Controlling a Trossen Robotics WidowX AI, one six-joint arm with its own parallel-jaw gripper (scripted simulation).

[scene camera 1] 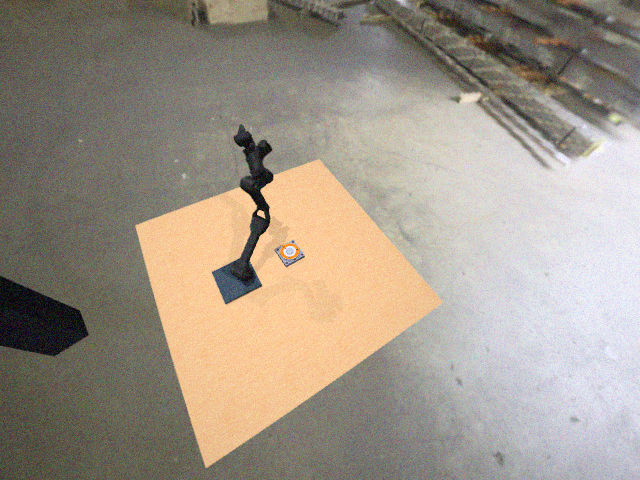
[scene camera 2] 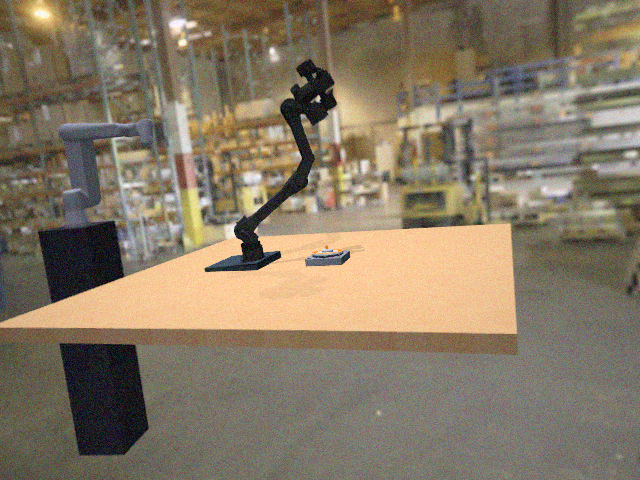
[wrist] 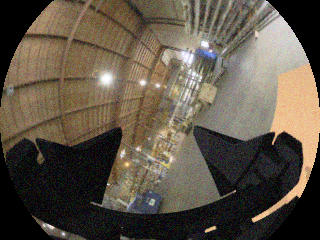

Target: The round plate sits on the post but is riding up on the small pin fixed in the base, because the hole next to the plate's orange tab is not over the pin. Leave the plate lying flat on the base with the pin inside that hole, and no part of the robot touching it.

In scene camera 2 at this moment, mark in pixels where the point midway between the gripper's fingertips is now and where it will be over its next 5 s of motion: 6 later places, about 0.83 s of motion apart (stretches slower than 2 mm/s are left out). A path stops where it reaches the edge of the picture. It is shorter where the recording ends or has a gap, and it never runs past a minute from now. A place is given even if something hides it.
The gripper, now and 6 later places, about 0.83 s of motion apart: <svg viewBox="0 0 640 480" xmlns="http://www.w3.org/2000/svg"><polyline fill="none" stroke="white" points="326,79 230,47 175,49 292,130 340,221 332,244 328,246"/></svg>
